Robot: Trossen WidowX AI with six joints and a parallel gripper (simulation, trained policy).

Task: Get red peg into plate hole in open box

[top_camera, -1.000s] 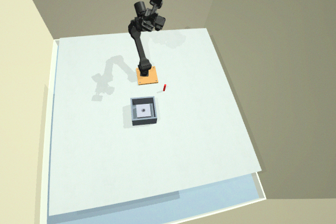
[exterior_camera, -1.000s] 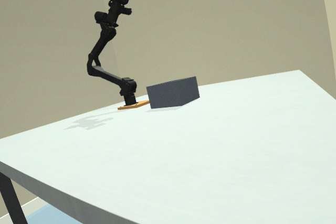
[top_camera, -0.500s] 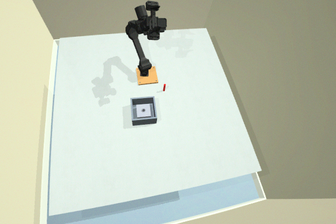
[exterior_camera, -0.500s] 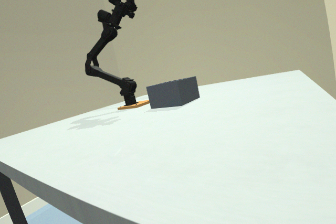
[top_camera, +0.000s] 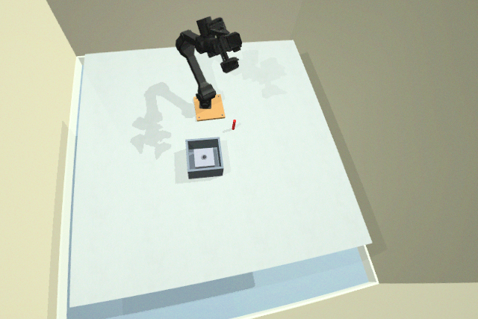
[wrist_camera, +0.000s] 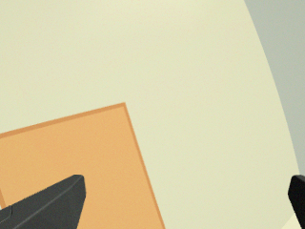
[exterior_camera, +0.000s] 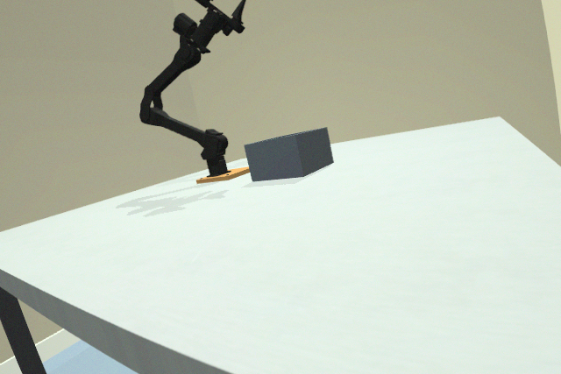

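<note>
My gripper tip is 2 cm past the red peg, 5 cm to the right of it and 54 cm above it. From my gripper tip the other things lie so: pale plate (17 cm ahead, 9 cm to the right, 54 cm below); then grey box (17 cm ahead, 9 cm to the right, 56 cm below).
</note>
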